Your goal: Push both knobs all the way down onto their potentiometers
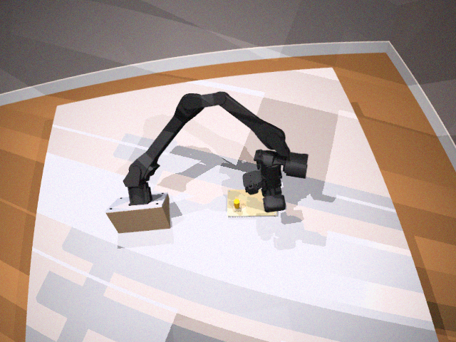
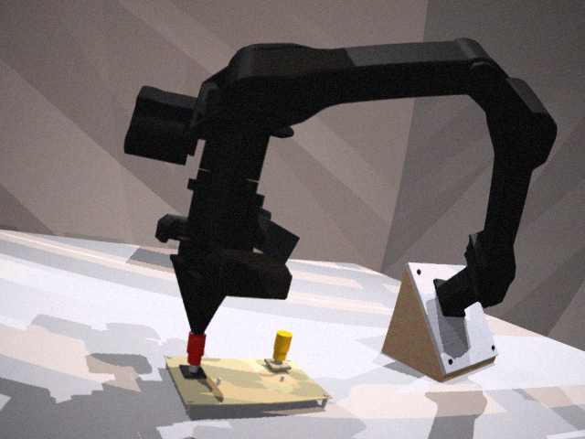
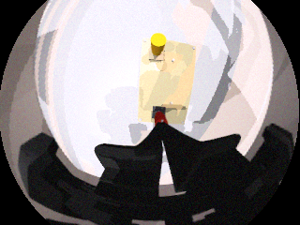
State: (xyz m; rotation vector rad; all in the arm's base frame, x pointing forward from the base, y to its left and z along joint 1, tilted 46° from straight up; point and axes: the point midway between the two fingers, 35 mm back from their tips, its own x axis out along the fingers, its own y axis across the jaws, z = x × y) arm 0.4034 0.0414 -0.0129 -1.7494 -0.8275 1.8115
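Now: gripper tip 10 mm above the red knob. Round my gripper tip: yellow knob (110 mm behind, 10 mm to the right, 20 mm below).
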